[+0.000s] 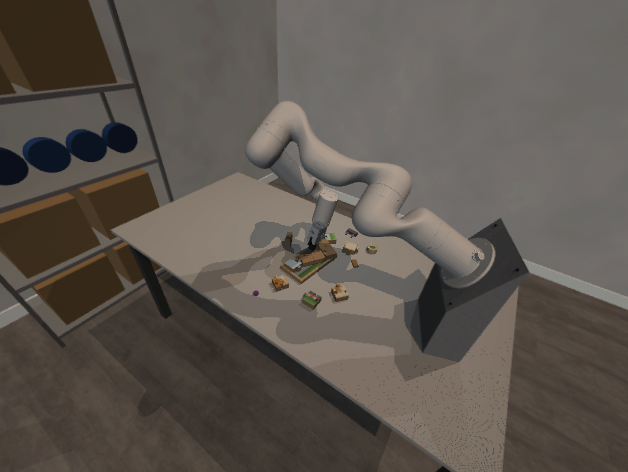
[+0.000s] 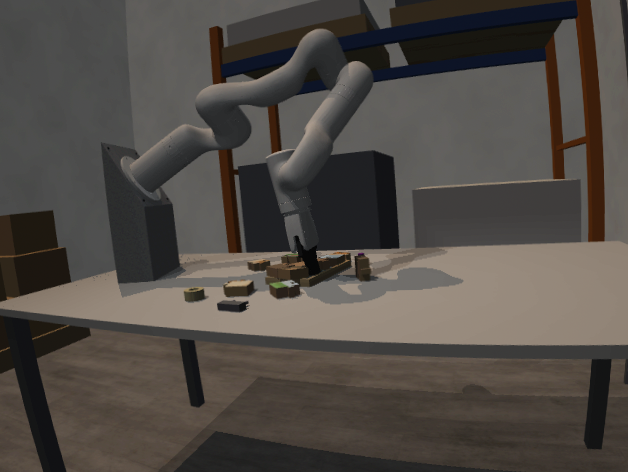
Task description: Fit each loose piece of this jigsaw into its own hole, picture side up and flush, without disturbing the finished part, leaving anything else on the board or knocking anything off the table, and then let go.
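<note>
The jigsaw board (image 1: 302,276) (image 2: 324,276) lies mid-table. A brown piece (image 1: 311,257) (image 2: 287,271) rests on top of it, not flush. My gripper (image 1: 311,243) (image 2: 311,268) is shut with nothing between the fingers, its tips down at the board's far end, right beside that brown piece. Loose pieces lie around the board: an orange-brown one (image 1: 279,282), a green-and-red one (image 1: 311,299), a tan one (image 1: 340,292), another tan one (image 1: 350,247) (image 2: 238,287), a green-topped one (image 1: 332,237) (image 2: 284,288) and a small brown one (image 1: 354,263).
A brown block (image 1: 288,240) (image 2: 362,267) stands upright beside the board. A small ring (image 1: 371,248) (image 2: 193,294), a dark flat object (image 1: 351,231) (image 2: 232,305) and a purple ball (image 1: 255,292) lie on the table. The arm's base block (image 1: 467,300) (image 2: 139,225) stands at one corner.
</note>
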